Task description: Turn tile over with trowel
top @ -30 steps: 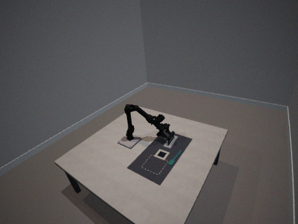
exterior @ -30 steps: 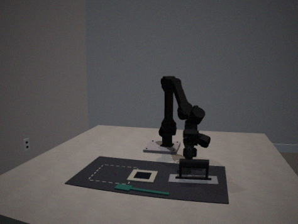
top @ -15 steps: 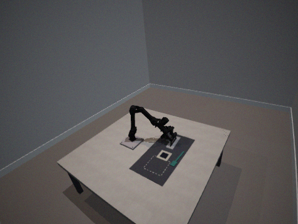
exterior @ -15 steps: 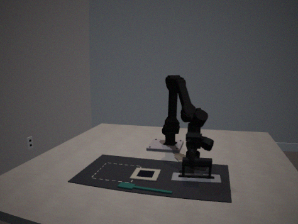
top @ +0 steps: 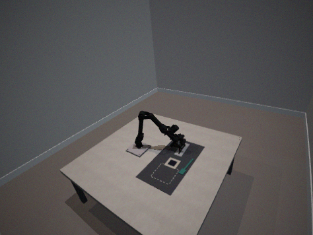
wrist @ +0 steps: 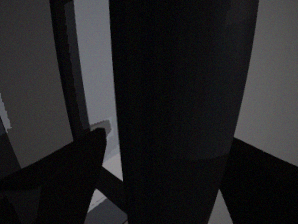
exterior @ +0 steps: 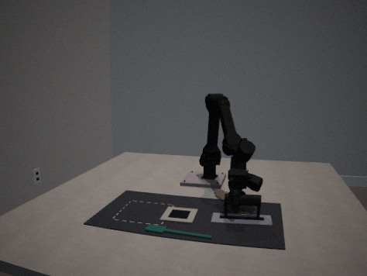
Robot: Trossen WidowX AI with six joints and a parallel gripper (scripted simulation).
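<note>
The tile is 190 mm to the right of my gripper tip, 40 mm below it and 30 mm ahead of it. The rest, counted from my gripper tip: green trowel (160 mm to the right, 150 mm ahead, 40 mm below).
</note>
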